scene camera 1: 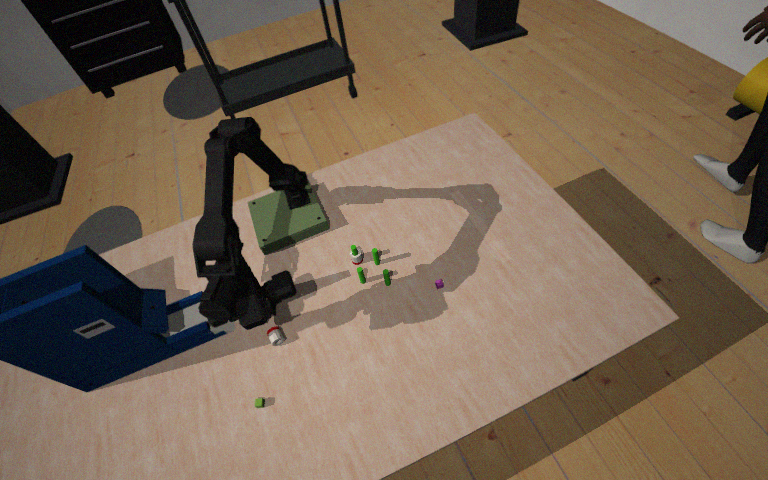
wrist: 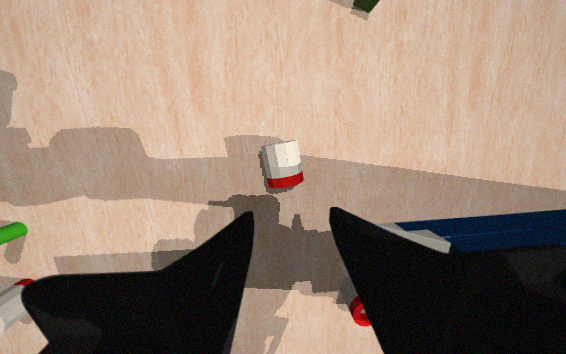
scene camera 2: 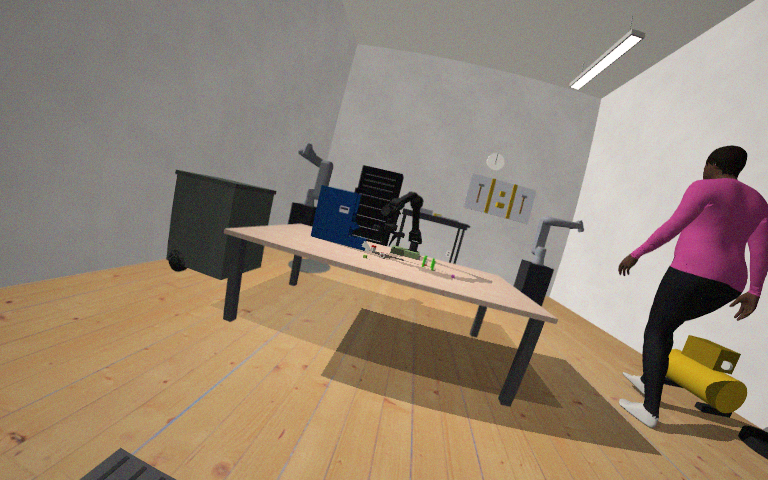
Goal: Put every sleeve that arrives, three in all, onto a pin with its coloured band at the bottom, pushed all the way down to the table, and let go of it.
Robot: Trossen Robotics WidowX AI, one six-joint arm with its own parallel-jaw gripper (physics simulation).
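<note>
One sleeve (scene camera 1: 356, 256) (wrist: 9, 307) stands on a pin, its red band at the bottom, the green pin tip (scene camera 1: 354, 248) above it. Three bare green pins (scene camera 1: 376, 256) (scene camera 1: 361, 275) (scene camera 1: 386, 277) stand around it. A second white sleeve (scene camera 1: 276, 336) (wrist: 284, 162) appears to lie on its side on the table, off the pins. A third sleeve (wrist: 361, 312) shows its red ring end by the chute, partly behind a finger; the arm hides it in scene camera 1. My gripper (wrist: 291, 216) is partly open and empty; in the wrist view the second sleeve lies beyond its fingertips. The fingertips are hidden in scene camera 1.
The blue chute (scene camera 1: 42, 325) (scene camera 2: 336, 215) (wrist: 505, 232) stands at the left of the table (scene camera 1: 538, 283) (scene camera 2: 271, 240). A lime cube (scene camera 1: 259, 402) (scene camera 2: 365, 256) and a purple cube (scene camera 1: 438, 283) (scene camera 2: 452, 276) lie on it. My arm stands on a green base (scene camera 1: 294, 225). A person stands beyond the table.
</note>
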